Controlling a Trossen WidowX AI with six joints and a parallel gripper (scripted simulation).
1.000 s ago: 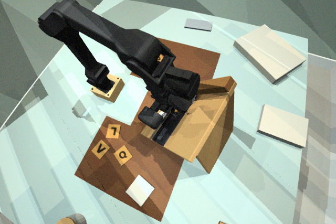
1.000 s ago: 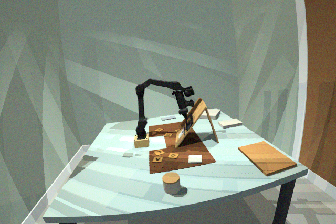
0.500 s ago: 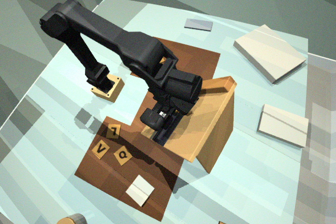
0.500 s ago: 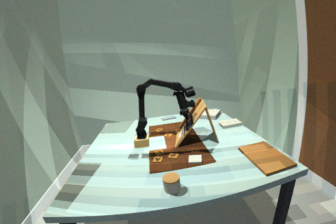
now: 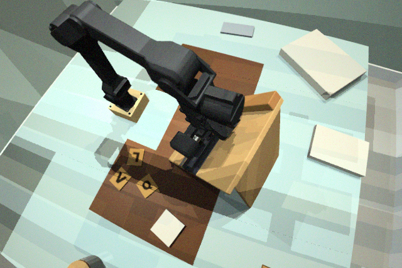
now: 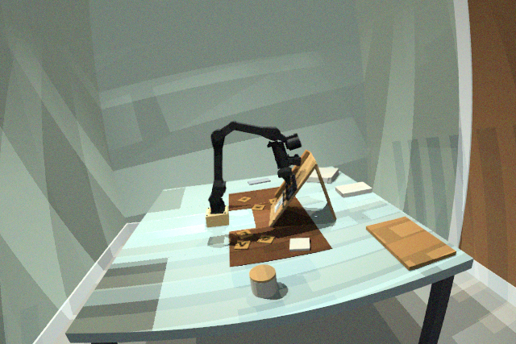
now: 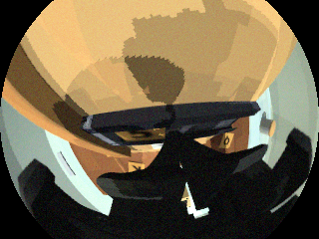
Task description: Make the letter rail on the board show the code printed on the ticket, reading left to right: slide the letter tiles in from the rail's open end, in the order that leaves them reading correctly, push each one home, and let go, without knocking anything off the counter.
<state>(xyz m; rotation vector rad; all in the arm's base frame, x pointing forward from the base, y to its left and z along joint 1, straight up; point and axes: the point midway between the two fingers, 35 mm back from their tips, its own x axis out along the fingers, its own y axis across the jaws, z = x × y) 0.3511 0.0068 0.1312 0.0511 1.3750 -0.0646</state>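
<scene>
My gripper tip is 4 cm to the right of the s tile, 1 cm short of it and 1 cm above it. From my gripper tip the other things lie so: white ticket: 9 cm below, 6 cm behind; then brown mat: 16 cm below, 16 cm behind, 2 cm to the left; then k tile: 17 cm behind, 15 cm below, 12 cm to the left.
</scene>
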